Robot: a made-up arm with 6 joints.
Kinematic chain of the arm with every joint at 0, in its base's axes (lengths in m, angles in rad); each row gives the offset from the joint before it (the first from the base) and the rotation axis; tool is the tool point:
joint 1: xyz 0 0 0.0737 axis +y
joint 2: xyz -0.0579 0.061 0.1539 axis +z
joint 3: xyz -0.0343 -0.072 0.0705 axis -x
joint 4: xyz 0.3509 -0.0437 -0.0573 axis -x
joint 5: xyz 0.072 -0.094 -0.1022 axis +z
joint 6: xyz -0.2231 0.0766 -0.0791 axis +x
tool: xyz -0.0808 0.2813 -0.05
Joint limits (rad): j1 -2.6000..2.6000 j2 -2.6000..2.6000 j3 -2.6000..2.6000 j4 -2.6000..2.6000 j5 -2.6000..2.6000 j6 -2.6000..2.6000
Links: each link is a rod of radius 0.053 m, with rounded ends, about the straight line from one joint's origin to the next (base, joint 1, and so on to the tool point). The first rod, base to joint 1, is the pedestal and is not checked.
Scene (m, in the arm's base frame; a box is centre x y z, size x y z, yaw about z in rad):
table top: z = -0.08
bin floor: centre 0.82 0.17 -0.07 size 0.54 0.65 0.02 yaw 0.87
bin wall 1: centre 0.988 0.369 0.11 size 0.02 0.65 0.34 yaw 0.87
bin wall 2: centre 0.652 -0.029 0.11 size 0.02 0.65 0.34 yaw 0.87
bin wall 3: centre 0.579 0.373 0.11 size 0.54 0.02 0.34 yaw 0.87
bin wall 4: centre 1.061 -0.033 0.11 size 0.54 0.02 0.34 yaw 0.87
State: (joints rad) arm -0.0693 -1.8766 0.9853 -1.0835 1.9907 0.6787
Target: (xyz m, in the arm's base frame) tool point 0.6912 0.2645 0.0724
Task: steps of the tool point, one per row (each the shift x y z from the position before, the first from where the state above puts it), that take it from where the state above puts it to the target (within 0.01 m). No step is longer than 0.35 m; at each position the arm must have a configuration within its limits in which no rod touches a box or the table.
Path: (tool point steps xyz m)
1: 0.0937 0.0846 0.3074
2: 0.2257 0.0714 0.2347
3: 0.3072 0.0534 0.1105
4: 0.3216 0.0325 -0.0341
5: 0.2700 0.0106 -0.1648
6: 0.1691 -0.0102 -0.2538
7: 0.0461 -0.0281 -0.2863

